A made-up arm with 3 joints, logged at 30 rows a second.
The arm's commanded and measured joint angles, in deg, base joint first. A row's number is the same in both.
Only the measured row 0 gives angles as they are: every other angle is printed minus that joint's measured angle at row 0.
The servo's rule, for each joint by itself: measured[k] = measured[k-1] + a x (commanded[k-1-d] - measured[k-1]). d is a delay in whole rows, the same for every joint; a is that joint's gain. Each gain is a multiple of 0.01, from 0.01 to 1. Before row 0 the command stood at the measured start. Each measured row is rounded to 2 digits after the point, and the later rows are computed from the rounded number. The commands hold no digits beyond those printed.
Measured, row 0:
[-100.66 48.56 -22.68]
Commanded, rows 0 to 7:
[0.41 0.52 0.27]
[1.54 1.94 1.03]
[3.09 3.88 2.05]
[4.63 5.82 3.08]
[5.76 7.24 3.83]
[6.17 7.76 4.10]
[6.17 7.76 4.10]
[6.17 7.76 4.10]
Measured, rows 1 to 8:
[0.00 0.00 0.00]
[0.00 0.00 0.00]
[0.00 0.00 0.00]
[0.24 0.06 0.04]
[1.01 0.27 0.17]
[2.24 0.67 0.41]
[3.65 1.24 0.76]
[4.89 1.90 1.16]
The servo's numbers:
d 3
a 0.59 0.11 0.13

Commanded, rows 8 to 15:
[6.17 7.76 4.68]
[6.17 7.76 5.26]
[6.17 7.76 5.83]
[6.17 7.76 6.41]
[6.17 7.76 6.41]
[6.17 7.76 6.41]
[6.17 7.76 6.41]
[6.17 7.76 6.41]
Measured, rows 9 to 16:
[5.65 2.54 1.54]
[5.96 3.11 1.87]
[6.08 3.62 2.16]
[6.13 4.08 2.49]
[6.15 4.48 2.85]
[6.16 4.84 3.24]
[6.17 5.16 3.65]
[6.17 5.45 4.01]

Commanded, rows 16 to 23:
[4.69 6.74 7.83]
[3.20 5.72 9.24]
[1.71 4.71 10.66]
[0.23 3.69 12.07]
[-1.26 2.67 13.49]
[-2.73 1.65 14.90]
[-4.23 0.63 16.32]
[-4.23 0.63 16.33]
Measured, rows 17 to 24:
[6.17 5.70 4.32]
[6.17 5.93 4.59]
[6.17 6.13 4.83]
[5.30 6.20 5.22]
[4.06 6.15 5.74]
[2.67 5.99 6.38]
[1.23 5.74 7.12]
[-0.24 5.40 7.95]

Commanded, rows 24 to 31:
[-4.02 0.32 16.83]
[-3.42 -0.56 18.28]
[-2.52 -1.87 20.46]
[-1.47 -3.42 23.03]
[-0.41 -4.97 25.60]
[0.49 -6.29 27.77]
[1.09 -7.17 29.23]
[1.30 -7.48 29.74]
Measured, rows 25 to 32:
[-1.71 4.99 8.85]
[-3.20 4.51 9.82]
[-3.81 4.08 10.67]
[-3.93 3.67 11.47]
[-3.63 3.20 12.36]
[-2.98 2.64 13.41]
[-2.09 1.97 14.66]
[-1.10 1.21 16.08]

